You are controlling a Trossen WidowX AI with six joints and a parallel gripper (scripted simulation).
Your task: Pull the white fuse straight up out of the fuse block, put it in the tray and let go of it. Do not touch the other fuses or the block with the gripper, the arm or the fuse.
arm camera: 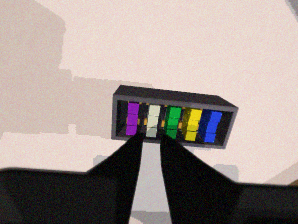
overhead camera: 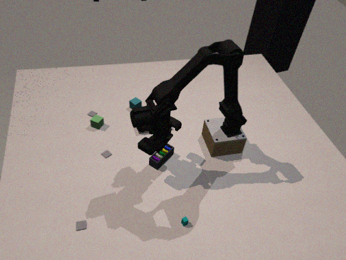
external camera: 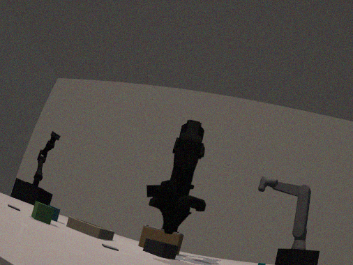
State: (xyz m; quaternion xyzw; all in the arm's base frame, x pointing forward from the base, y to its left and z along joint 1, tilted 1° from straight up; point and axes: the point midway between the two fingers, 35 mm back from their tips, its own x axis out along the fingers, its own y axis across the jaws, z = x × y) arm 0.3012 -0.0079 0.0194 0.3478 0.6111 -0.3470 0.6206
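Right now the white fuse is 4 cm below my gripper tip. From my gripper tip the other things lie so: green cube (17 cm ahead, 28 cm to the right, 5 cm below); beige tray (5 cm behind, 21 cm to the right, 6 cm below).
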